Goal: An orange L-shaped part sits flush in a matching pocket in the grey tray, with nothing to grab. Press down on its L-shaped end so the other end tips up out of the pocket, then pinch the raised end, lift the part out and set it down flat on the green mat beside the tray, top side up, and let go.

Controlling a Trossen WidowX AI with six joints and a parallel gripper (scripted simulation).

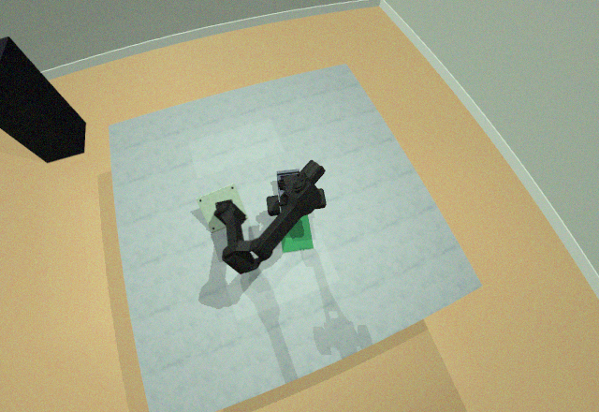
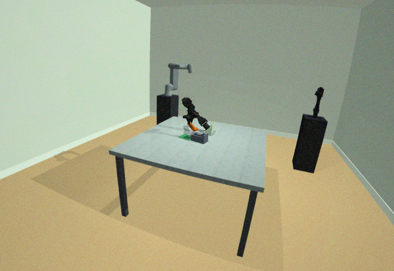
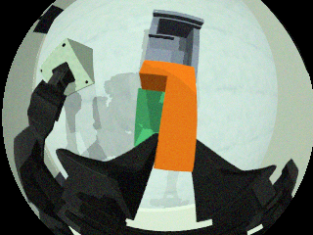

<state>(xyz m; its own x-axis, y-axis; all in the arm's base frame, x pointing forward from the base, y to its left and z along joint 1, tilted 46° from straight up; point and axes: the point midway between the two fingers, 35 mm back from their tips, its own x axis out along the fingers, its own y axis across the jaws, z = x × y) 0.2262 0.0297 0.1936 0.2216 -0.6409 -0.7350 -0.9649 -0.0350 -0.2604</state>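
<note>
Right now my gripper tip is 4 cm to the right of the orange L-shaped part, 3 cm above it and 1 cm past it. The rest, counted from my gripper tip: grey tray (16 cm below, 12 cm to the left, 2 cm ahead); green mat (17 cm below, 4 cm to the right, 1 cm behind).
</note>
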